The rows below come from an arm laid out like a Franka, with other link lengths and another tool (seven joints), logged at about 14 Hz.
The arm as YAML. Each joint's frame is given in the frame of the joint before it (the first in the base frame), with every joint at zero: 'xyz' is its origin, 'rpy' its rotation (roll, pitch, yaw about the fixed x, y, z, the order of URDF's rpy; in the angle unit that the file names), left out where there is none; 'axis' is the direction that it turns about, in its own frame. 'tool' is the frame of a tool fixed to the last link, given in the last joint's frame.
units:
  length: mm
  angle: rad
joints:
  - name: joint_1
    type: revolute
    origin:
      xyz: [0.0, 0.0, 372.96]
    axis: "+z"
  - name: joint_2
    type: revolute
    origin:
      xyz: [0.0, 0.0, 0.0]
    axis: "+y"
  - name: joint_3
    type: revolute
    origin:
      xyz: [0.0, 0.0, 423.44]
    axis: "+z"
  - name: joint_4
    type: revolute
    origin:
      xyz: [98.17, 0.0, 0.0]
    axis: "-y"
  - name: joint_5
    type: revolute
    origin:
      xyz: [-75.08, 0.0, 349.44]
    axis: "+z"
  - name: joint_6
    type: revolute
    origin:
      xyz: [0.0, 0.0, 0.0]
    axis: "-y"
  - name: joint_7
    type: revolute
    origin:
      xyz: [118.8, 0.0, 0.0]
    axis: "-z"
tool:
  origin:
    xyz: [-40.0, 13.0, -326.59]
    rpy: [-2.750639, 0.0, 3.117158]
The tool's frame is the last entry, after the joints.
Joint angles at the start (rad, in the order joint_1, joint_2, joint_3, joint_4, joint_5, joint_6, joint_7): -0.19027, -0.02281, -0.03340, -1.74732, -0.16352, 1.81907, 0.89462
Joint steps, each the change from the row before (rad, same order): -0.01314, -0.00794, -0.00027, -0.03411, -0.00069, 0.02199, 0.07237; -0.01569, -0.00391, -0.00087, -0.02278, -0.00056, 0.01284, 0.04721; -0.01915, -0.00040, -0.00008, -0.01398, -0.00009, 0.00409, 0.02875; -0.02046, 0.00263, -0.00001, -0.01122, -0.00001, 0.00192, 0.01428; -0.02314, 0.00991, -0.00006, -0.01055, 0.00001, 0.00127, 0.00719; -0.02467, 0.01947, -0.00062, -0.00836, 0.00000, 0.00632, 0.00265; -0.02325, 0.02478, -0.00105, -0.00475, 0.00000, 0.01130, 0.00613; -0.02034, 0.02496, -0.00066, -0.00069, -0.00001, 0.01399, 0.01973; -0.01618, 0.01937, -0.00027, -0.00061, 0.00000, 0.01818, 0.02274; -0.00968, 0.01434, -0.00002, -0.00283, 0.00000, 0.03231, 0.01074; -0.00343, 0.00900, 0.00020, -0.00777, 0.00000, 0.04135, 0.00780; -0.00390, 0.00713, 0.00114, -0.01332, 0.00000, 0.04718, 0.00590; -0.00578, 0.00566, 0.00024, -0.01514, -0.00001, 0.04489, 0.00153; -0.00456, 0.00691, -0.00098, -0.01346, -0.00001, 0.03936, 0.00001; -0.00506, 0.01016, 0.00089, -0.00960, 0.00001, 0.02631, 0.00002; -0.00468, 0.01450, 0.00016, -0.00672, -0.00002, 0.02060, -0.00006
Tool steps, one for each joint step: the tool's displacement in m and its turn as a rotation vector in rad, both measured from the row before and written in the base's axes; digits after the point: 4 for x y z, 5 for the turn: -0.0030, -0.0057, -0.0092, 0.00527, -0.00830, -0.08089; -0.0038, -0.0080, -0.0072, 0.00383, -0.00218, -0.06081; -0.0048, -0.0097, -0.0061, 0.00366, 0.00425, -0.04684; -0.0054, -0.0104, -0.0067, 0.00367, 0.00906, -0.03422; -0.0058, -0.0119, -0.0106, 0.00554, 0.01721, -0.03008; -0.0039, -0.0136, -0.0143, 0.00655, 0.02013, -0.02690; -0.0011, -0.0139, -0.0152, 0.00578, 0.01642, -0.02857; 0.0017, -0.0130, -0.0132, 0.00304, 0.00819, -0.03828; 0.0034, -0.0109, -0.0097, -0.00044, -0.00148, -0.03606; 0.0077, -0.0082, -0.0063, -0.00526, -0.01557, -0.01526; 0.0099, -0.0047, -0.0043, -0.00801, -0.02402, -0.00452; 0.0095, -0.0040, -0.0049, -0.00810, -0.02590, -0.00133; 0.0070, -0.0049, -0.0049, -0.00706, -0.02279, -0.00020; 0.0057, -0.0046, -0.0055, -0.00550, -0.01776, 0.00042; 0.0034, -0.0032, -0.0074, -0.00110, -0.00630, -0.00025; 0.0025, -0.0033, -0.0096, 0.00132, 0.00039, -0.00139
